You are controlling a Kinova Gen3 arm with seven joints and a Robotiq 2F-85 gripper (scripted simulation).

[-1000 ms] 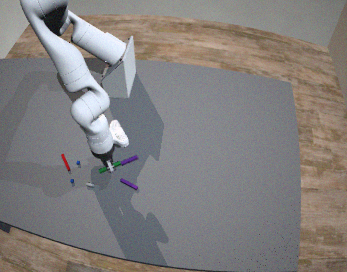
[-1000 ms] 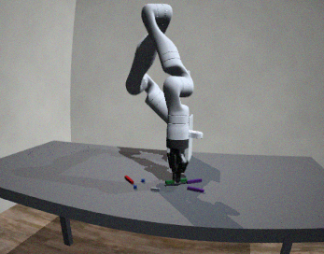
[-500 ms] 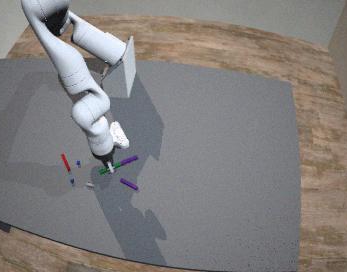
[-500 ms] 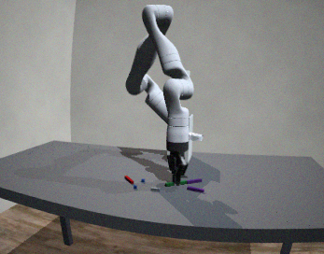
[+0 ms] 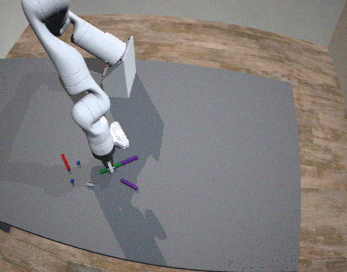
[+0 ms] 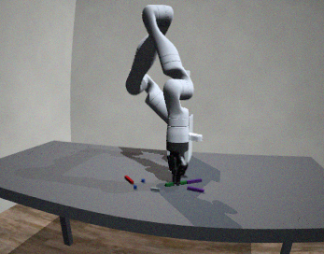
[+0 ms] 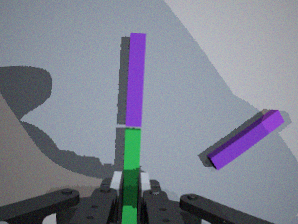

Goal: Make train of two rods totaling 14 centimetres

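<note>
The green rod is 10 mm below my hand. Also, from my hand: red rod: 170 mm to the right, 20 mm below, 20 mm ahead; grey rod: 80 mm ahead, 50 mm to the right, 20 mm below.
</note>
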